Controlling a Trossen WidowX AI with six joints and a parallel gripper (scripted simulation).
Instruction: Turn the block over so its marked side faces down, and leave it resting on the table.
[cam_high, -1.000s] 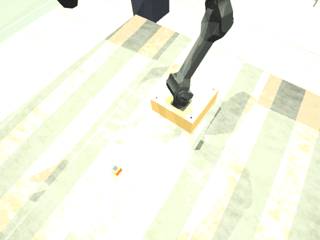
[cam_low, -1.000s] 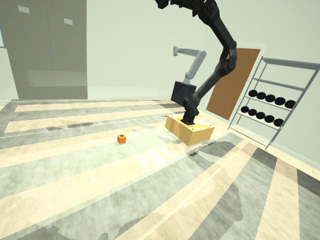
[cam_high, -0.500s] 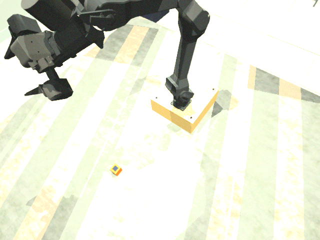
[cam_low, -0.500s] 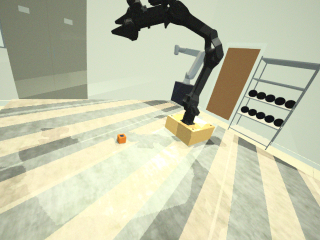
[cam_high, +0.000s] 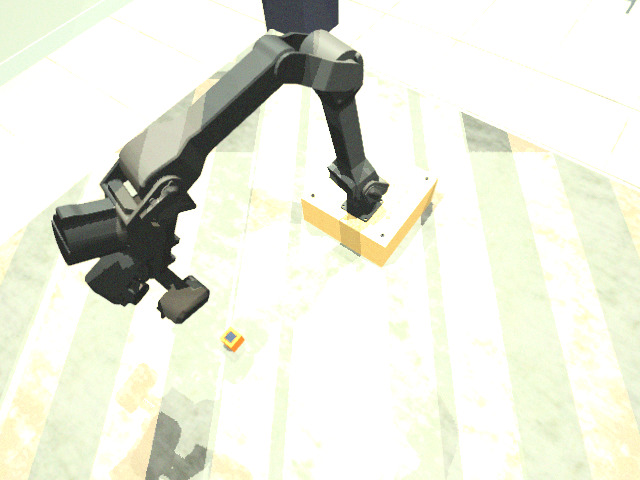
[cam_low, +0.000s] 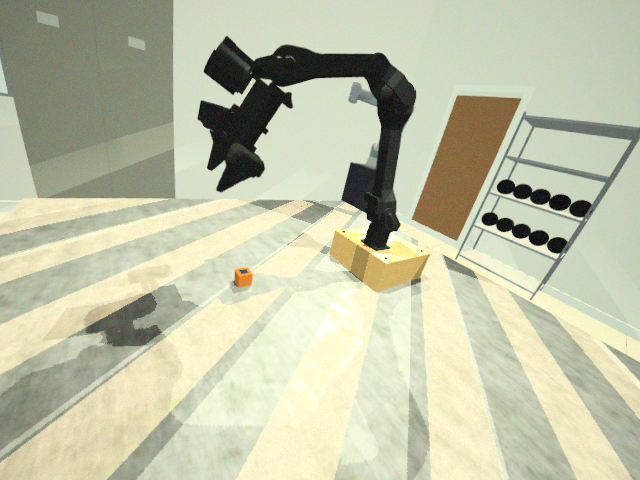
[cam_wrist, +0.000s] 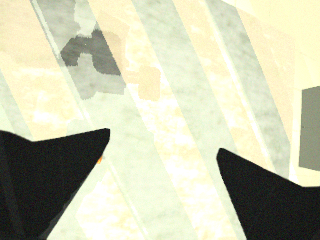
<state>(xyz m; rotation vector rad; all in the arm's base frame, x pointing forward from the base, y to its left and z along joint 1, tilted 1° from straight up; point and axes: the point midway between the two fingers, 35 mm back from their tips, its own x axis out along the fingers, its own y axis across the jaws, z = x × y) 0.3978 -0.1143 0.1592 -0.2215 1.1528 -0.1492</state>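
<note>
Right now my gripper tip is 190 mm above the orange block, 80 mm to the right of it and 50 mm past it.
</note>
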